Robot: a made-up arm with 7 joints. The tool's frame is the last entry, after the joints. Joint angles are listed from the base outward.
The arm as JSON. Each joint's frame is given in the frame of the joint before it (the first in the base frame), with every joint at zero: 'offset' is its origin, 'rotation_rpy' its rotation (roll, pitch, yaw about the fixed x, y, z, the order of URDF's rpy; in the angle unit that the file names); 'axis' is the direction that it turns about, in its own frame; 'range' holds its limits. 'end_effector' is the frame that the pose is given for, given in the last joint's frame.
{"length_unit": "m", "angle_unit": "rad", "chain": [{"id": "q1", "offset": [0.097, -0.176, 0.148], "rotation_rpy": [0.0, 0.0, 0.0], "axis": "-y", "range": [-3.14, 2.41]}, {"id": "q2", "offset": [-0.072, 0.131, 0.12], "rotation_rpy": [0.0, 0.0, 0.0], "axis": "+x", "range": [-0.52, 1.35]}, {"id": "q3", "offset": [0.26, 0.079, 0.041], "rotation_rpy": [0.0, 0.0, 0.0], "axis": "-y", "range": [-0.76, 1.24]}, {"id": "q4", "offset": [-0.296, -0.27, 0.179], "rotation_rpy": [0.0, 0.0, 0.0], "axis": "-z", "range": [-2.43, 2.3]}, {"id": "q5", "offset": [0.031, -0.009, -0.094], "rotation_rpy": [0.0, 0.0, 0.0], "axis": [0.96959, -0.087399, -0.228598], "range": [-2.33, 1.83]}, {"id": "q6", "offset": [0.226, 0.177, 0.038], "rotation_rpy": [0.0, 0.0, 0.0], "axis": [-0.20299, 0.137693, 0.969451], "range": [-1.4, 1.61]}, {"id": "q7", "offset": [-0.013, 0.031, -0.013], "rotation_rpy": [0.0, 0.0, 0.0], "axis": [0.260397, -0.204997, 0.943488], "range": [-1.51, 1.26]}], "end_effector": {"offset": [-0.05, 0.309, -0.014], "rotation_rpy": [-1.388, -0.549, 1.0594]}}
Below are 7 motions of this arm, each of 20 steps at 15 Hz.
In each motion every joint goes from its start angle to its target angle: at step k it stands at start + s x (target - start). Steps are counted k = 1, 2, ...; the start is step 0. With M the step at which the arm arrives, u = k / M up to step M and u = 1 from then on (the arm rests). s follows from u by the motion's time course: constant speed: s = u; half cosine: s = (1 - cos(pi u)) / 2; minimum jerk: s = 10 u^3 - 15 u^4 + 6 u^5.
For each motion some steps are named. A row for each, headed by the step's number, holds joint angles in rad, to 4 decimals.
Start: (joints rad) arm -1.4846 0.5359 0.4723 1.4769 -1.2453 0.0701 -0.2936
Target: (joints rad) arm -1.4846 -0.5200 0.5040 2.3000 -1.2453 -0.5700 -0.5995
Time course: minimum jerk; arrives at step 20
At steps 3, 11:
3: -1.4846 0.5078 0.4731 1.4988 -1.2453 0.0531 -0.3017
11: -1.4846 -0.0904 0.4911 1.9651 -1.2453 -0.3096 -0.4750

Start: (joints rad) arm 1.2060 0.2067 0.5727 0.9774 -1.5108 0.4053 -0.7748
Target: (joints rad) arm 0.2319 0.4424 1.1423 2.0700 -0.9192 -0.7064 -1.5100
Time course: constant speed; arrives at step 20
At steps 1, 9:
1: 1.1573 0.2185 0.6012 1.0320 -1.4812 0.3497 -0.8116
9: 0.7677 0.3128 0.8290 1.4691 -1.2446 -0.0950 -1.1056

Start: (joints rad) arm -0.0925 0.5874 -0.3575 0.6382 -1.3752 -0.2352 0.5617
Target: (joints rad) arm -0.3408 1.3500 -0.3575 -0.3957 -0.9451 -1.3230 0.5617
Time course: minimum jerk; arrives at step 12
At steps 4, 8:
4: -0.1446 0.7475 -0.3575 0.4212 -1.2849 -0.4635 0.5617
8: -0.2887 1.1899 -0.3575 -0.1787 -1.0354 -1.0947 0.5617

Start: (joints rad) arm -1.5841 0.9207 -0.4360 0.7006 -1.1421 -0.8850 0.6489
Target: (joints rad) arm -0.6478 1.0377 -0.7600 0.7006 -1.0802 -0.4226 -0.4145
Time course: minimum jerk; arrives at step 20
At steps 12, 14, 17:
12: -0.9450 1.0006 -0.6571 0.7006 -1.0998 -0.5694 -0.0769
14: -0.8005 1.0186 -0.7072 0.7006 -1.0903 -0.4980 -0.2411
17: -0.6727 1.0346 -0.7514 0.7006 -1.0818 -0.4349 -0.3862

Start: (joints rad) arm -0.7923 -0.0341 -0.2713 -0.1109 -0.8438 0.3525 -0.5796
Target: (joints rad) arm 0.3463 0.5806 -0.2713 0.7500 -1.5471 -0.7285 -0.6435
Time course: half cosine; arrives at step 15
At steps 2, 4, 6, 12, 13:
2: -0.7431 -0.0075 -0.2713 -0.0737 -0.8742 0.3058 -0.5824
4: -0.6039 0.0676 -0.2713 0.0315 -0.9602 0.1737 -0.5902
6: -0.3989 0.1783 -0.2713 0.1865 -1.0868 -0.0210 -0.6017
12: 0.2376 0.5219 -0.2713 0.6678 -1.4799 -0.6253 -0.6374
13: 0.2971 0.5540 -0.2713 0.7128 -1.5167 -0.6818 -0.6407

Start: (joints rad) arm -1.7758 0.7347 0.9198 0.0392 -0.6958 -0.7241 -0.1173
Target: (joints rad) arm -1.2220 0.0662 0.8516 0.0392 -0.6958 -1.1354 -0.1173
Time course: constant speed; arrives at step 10
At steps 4, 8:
4: -1.5543 0.4673 0.8925 0.0392 -0.6958 -0.8886 -0.1173
8: -1.3328 0.1999 0.8652 0.0392 -0.6958 -1.0531 -0.1173

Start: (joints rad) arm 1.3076 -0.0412 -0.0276 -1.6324 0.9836 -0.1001 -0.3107
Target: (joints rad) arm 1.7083 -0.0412 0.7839 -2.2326 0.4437 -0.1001 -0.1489
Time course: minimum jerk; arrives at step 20
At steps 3, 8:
3: 1.3183 -0.0412 -0.0060 -1.6484 0.9692 -0.1001 -0.3064
8: 1.4348 -0.0412 0.2300 -1.8229 0.8122 -0.1001 -0.2593

